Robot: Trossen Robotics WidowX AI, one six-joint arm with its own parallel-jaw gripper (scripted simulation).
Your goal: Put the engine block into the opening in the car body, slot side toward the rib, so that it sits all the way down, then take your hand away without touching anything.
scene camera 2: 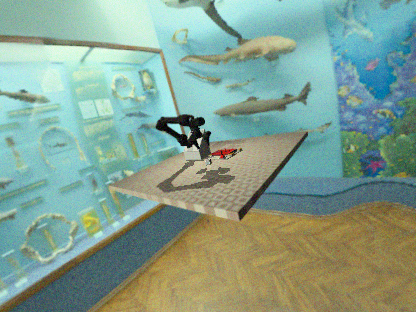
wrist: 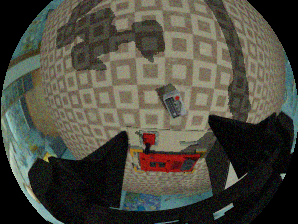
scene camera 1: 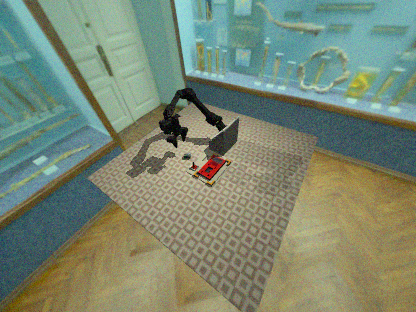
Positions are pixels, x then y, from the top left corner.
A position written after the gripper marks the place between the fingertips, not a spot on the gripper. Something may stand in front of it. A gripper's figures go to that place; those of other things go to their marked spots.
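Labels:
You've got the gripper (wrist: 170,127) at 10 cm from the lens, and there's also a car body (wrist: 167,162), which is 35 cm from the lens.

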